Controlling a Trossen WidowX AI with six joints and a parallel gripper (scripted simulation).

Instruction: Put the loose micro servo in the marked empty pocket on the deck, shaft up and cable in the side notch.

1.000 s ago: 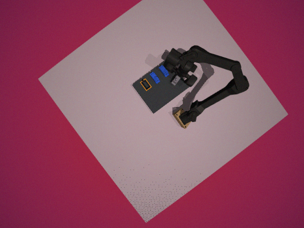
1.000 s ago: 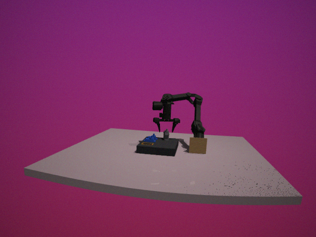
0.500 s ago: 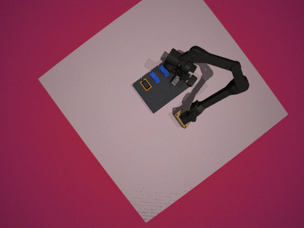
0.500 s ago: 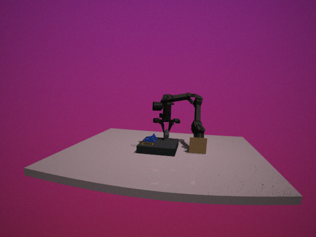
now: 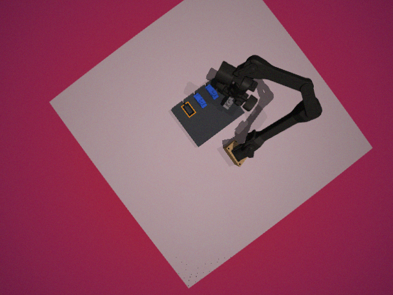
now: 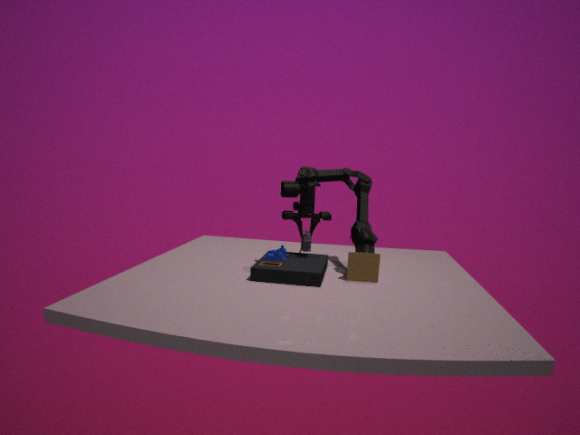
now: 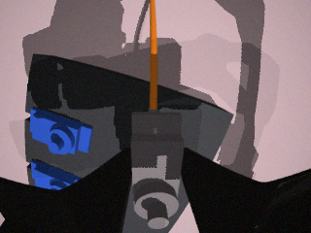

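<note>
My gripper tip is now 11 cm to the right of the dark deck, 9 cm above it and 2 cm past it.
</note>
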